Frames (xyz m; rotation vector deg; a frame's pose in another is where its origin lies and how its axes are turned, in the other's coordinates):
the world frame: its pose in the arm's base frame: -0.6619 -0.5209 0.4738 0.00 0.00 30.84
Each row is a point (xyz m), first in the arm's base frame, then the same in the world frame.
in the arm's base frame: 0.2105 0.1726 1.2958
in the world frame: 1.1046 0.1482 0.8220
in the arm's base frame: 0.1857 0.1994 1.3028
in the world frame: 1.0970 0.1839 0.8290
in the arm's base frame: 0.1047 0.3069 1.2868
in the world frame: 1.0826 0.3178 0.8130
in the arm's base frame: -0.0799 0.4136 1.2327
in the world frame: 0.9788 0.5040 0.7589
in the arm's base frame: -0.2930 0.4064 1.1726
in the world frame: 0.7921 0.6071 0.6988
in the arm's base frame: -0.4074 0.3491 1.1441
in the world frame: 0.6645 0.6165 0.6703
